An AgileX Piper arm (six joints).
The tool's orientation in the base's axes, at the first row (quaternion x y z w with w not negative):
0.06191 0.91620 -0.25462 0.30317
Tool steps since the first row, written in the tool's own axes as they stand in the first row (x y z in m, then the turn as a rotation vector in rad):
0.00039 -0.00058 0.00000 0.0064 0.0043 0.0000
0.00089 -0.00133 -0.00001 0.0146 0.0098 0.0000
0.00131 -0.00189 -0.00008 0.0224 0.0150 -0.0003
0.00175 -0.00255 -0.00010 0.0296 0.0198 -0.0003
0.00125 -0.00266 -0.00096 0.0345 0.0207 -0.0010
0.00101 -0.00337 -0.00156 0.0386 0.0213 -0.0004
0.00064 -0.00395 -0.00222 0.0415 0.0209 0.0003
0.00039 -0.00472 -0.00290 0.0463 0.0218 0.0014
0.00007 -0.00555 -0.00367 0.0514 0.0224 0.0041
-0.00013 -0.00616 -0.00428 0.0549 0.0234 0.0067
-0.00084 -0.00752 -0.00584 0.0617 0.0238 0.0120
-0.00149 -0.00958 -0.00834 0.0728 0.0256 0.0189
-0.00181 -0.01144 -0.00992 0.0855 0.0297 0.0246
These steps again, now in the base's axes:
-0.00047 -0.00052 0.00002 -0.0040 0.0034 -0.0056
-0.00108 -0.00118 0.00005 -0.0092 0.0079 -0.0128
-0.00161 -0.00164 0.00010 -0.0143 0.0122 -0.0194
-0.00215 -0.00222 0.00014 -0.0188 0.0160 -0.0257
-0.00223 -0.00186 0.00107 -0.0229 0.0169 -0.0284
-0.00254 -0.00216 0.00192 -0.0257 0.0170 -0.0315
-0.00274 -0.00231 0.00284 -0.0278 0.0162 -0.0335
-0.00310 -0.00263 0.00379 -0.0309 0.0162 -0.0375
-0.00347 -0.00294 0.00486 -0.0334 0.0152 -0.0426
-0.00379 -0.00315 0.00566 -0.0346 0.0146 -0.0469
-0.00440 -0.00351 0.00773 -0.0372 0.0120 -0.0547
-0.00573 -0.00400 0.01071 -0.0421 0.0096 -0.0667
-0.00680 -0.00479 0.01278 -0.0483 0.0097 -0.0798

